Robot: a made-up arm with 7 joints.
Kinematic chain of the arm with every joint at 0, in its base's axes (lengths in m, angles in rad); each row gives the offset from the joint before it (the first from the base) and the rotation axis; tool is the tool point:
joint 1: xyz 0 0 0.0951 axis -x
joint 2: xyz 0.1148 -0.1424 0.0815 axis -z
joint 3: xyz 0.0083 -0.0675 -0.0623 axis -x
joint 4: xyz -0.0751 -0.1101 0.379 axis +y
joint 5: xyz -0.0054 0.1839 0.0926 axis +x
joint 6: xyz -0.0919 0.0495 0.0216 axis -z
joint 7: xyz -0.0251 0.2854 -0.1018 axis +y
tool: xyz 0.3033 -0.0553 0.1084
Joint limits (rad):
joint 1: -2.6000..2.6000
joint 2: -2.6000..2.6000
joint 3: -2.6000..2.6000
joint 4: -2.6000..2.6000
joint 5: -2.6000..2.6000
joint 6: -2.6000..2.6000
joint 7: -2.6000..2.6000
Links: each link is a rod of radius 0.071 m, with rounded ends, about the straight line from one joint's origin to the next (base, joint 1, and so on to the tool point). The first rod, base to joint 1, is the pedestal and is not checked.
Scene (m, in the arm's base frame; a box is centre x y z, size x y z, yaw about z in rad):
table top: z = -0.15
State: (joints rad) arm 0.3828 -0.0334 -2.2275 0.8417 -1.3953 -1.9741 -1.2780
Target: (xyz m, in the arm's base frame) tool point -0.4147 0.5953 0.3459
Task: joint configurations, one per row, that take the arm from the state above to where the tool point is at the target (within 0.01 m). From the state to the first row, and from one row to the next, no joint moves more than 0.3 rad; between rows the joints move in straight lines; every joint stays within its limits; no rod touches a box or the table.
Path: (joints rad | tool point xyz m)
1: 0.6257 0.1193 -1.9942 0.7819 -1.4251 -1.9332 -1.2361 | -0.1366 -0.7871 0.6634
2: 0.8686 0.2720 -1.7609 0.7222 -1.4550 -1.8923 -1.1941 | -0.2935 -0.4200 0.8865
3: 1.1115 0.4246 -1.5276 0.6624 -1.4848 -1.8514 -1.1522 | -0.4032 0.0092 0.8901
4: 1.3544 0.5773 -1.2942 0.6026 -1.5147 -1.8105 -1.1103 | -0.4460 0.3788 0.6852
5: 1.5973 0.7300 -1.0609 0.5428 -1.5445 -1.7696 -1.0683 | -0.4147 0.5953 0.3459

